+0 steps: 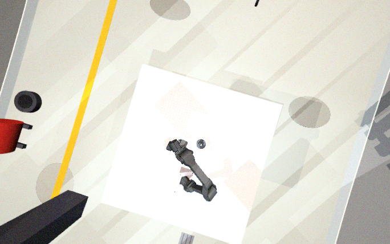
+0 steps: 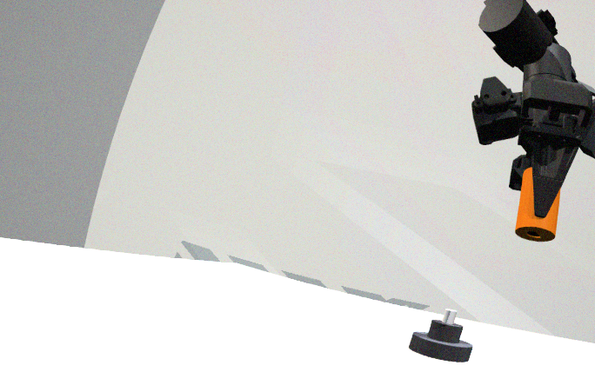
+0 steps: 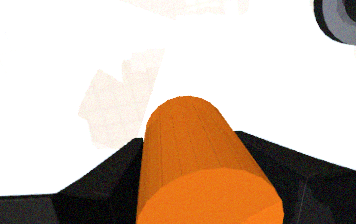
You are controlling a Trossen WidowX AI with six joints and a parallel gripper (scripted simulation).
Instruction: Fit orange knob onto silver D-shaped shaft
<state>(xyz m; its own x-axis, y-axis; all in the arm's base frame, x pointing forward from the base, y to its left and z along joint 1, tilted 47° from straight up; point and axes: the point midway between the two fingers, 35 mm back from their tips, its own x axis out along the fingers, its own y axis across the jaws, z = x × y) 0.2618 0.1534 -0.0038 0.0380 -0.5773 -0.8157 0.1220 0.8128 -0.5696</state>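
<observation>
Right now the orange knob is 1 cm to the right of my gripper tip and 3 cm above it. From my gripper tip the other things lie so: dark round pedestal 5 cm ahead, 16 cm to the right, 13 cm below.
</observation>
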